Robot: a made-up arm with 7 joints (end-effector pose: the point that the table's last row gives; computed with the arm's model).
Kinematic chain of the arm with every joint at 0, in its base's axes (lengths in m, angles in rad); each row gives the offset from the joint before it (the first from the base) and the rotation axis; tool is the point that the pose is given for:
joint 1: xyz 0 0 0.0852 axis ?
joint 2: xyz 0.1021 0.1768 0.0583 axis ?
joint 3: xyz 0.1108 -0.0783 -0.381 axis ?
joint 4: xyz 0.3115 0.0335 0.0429 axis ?
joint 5: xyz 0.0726 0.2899 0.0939 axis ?
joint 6: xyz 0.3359 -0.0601 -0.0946 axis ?
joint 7: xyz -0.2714 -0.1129 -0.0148 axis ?
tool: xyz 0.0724 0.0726 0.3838
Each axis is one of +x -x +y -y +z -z.
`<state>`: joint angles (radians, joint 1 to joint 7).
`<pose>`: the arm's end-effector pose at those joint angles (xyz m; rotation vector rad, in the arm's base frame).
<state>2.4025 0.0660 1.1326 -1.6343 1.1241 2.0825 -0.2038</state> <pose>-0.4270 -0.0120 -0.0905 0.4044 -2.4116 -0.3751</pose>
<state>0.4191 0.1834 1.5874 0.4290 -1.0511 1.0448 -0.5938</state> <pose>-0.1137 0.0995 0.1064 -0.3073 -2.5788 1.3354</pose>
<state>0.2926 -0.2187 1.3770 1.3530 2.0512 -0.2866 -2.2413</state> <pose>0.4379 0.3685 0.3649 0.3771 0.5083 1.1113</pose>
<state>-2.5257 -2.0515 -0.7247 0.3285 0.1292 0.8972 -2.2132</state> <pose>-0.6117 -0.2282 0.4444 1.1738 0.8609 -1.1629</pose>
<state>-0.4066 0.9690 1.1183 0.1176 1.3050 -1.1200 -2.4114</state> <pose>0.4036 0.1594 0.6401 0.1889 0.2662 2.0964</pose>
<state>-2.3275 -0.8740 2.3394 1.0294 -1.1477 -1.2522 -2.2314</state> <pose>0.1155 -0.5183 -0.0671 1.3758 -1.3987 1.0177</pose>
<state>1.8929 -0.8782 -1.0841 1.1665 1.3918 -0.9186 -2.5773</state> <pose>0.3570 0.3699 -0.7528 -0.7086 2.5833 -0.4425</pose>
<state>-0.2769 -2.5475 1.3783 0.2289 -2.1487 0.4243 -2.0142</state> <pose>0.2859 0.0522 0.3036 -0.0228 0.2532 -1.0238</pose>
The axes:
joint 1: +z
joint 2: +x
joint 3: -y
joint 4: -x
joint 5: +y
joint 6: +x
joint 7: -z

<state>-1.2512 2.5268 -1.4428 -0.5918 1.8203 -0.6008 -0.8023</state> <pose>0.5940 -0.3833 1.0813 -0.0576 0.3779 -3.0195</pose>
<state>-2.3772 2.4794 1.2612 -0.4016 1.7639 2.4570 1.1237</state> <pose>0.2367 -0.3537 0.5295 1.6032 -0.3821 1.8314</pose>
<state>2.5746 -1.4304 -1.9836 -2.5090 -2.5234 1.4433 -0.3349</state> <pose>0.3266 0.3001 0.1170 1.2392 -2.6206 0.9120</pose>
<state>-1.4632 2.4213 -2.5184 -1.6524 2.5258 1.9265 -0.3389</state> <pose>0.6415 0.0317 0.2724 0.6796 -2.5779 -0.6721</pose>
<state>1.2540 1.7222 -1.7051 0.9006 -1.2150 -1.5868 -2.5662</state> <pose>-0.8051 0.0405 0.6246 0.6524 0.8921 -1.8797</pose>
